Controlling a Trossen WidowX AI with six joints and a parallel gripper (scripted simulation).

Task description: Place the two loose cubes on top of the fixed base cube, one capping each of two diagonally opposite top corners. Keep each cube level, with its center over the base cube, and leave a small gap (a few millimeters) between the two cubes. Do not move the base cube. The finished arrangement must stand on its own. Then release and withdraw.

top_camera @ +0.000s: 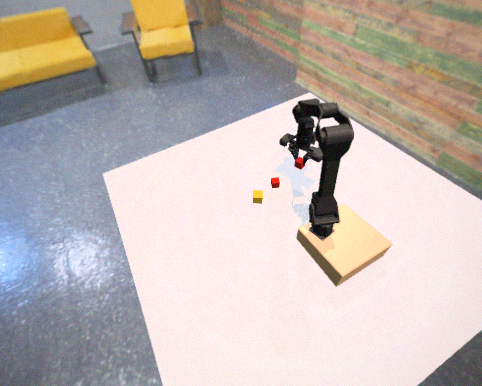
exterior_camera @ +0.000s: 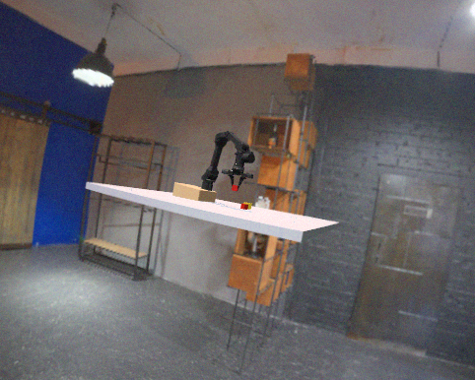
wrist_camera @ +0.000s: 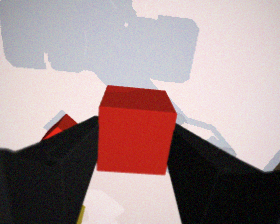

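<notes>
The yellow base cube lies 4 cm ahead of my gripper tip, 20 cm to the left of it and 10 cm below it. From my gripper tip the other things lie so: red cube right at my gripper tip.
</notes>
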